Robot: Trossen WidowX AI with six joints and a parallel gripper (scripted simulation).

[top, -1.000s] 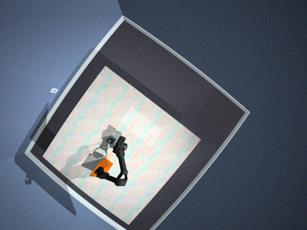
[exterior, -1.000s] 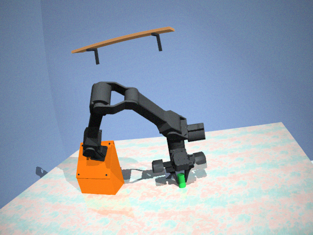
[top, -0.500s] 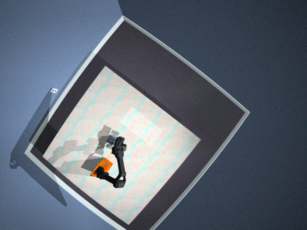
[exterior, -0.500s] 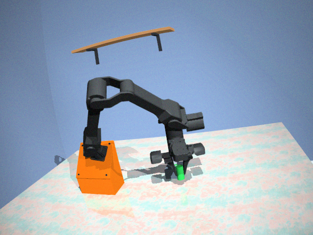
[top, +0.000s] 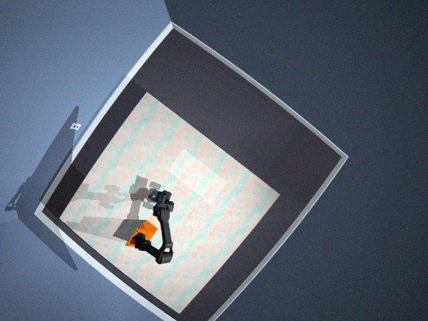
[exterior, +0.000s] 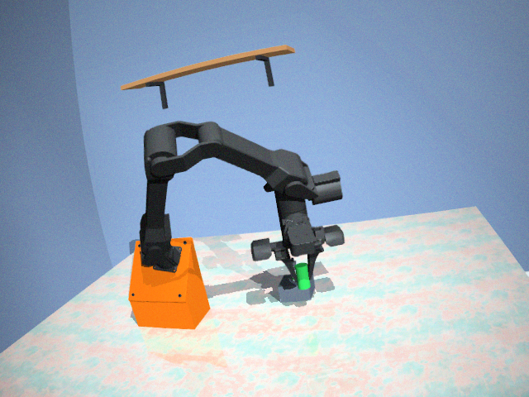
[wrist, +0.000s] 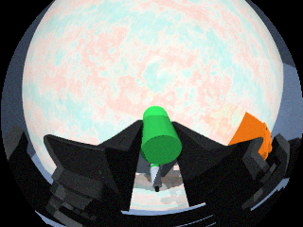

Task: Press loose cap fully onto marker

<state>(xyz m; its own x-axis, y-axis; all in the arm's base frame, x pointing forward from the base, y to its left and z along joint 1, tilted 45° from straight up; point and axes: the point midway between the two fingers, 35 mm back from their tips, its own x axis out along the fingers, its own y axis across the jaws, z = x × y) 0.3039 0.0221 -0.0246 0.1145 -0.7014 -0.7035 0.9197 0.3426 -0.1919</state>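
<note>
Right now the grey holder block is 50 mm behind my gripper tip, 90 mm to the left of it and 60 mm below it. Round my gripper tip: green cap: 10 mm above.
</note>
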